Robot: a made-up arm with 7 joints. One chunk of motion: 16 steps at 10 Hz.
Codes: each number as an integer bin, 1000 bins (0 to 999) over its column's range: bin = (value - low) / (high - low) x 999, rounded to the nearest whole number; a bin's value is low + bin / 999 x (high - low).
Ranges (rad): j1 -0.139..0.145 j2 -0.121..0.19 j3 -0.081..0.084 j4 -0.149..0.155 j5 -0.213..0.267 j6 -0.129..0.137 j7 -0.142..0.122
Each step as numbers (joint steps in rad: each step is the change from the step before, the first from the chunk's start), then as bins.
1 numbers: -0.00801 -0.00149 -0.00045 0.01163 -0.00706 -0.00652 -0.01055
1 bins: 461 384 488 528 429 460 497
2 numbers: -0.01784 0.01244 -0.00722 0.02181 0.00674 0.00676 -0.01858
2 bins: 426 429 447 561 457 510 467
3 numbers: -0.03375 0.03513 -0.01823 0.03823 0.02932 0.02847 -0.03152
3 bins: 370 502 380 615 504 591 418
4 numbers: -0.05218 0.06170 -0.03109 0.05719 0.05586 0.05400 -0.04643
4 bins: 305 587 302 678 560 687 362
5 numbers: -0.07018 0.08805 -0.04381 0.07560 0.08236 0.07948 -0.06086
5 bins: 242 672 225 738 615 783 307
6 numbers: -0.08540 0.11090 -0.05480 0.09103 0.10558 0.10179 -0.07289
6 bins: 189 745 159 789 663 867 262
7 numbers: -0.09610 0.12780 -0.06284 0.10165 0.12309 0.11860 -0.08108
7 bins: 151 799 110 824 699 930 231
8 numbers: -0.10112 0.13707 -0.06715 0.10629 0.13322 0.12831 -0.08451
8 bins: 133 829 84 839 721 966 218
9 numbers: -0.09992 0.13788 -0.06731 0.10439 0.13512 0.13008 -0.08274
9 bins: 137 832 83 833 725 973 224
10 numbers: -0.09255 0.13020 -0.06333 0.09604 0.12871 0.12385 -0.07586
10 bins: 163 807 107 805 711 950 250
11 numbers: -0.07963 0.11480 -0.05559 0.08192 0.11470 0.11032 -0.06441
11 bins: 209 757 154 759 682 899 294
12 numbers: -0.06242 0.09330 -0.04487 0.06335 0.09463 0.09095 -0.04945
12 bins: 269 688 219 698 640 826 350
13 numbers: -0.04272 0.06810 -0.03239 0.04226 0.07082 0.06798 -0.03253
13 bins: 339 607 294 629 591 740 414
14 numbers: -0.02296 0.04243 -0.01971 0.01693 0.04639 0.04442 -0.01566
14 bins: 408 525 371 545 540 651 478
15 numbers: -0.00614 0.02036 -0.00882 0.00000 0.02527 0.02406 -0.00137
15 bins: 467 454 437 490 496 575 532
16 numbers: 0.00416 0.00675 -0.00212 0.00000 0.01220 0.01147 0.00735
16 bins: 504 410 478 490 469 528 565
